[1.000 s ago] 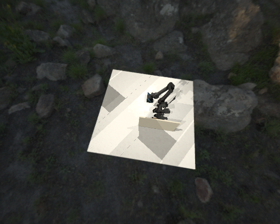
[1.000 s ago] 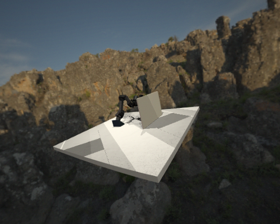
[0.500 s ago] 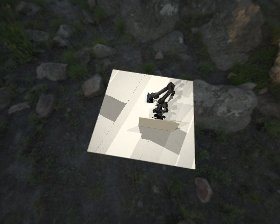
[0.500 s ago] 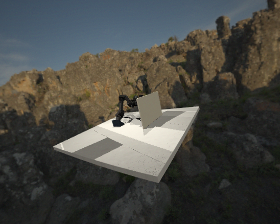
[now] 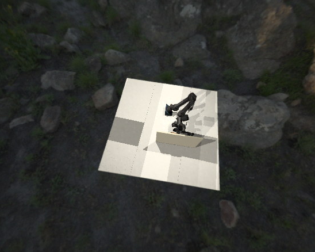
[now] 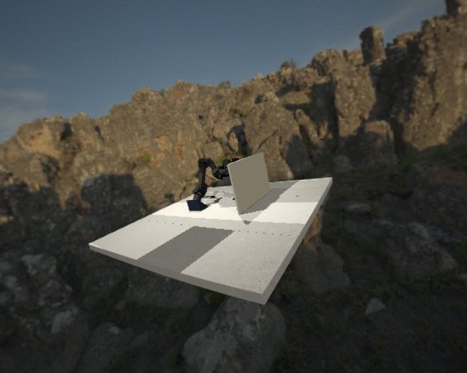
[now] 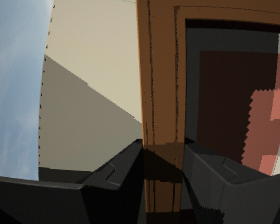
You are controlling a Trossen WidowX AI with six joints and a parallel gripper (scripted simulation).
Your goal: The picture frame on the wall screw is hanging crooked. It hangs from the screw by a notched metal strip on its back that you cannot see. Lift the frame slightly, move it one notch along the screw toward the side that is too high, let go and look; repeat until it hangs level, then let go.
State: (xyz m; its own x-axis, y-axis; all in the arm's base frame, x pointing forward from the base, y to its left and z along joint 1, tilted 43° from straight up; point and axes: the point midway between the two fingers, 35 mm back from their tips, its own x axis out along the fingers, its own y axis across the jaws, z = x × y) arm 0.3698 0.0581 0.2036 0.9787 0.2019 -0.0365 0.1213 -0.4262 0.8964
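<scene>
Right now the brown wooden picture frame is 10 mm ahead of my gripper tip, 20 mm to the right of it and 50 mm below it. The rest, counted from my gripper tip: wall panel: 20 mm ahead, 10 mm to the left, 70 mm below.
</scene>
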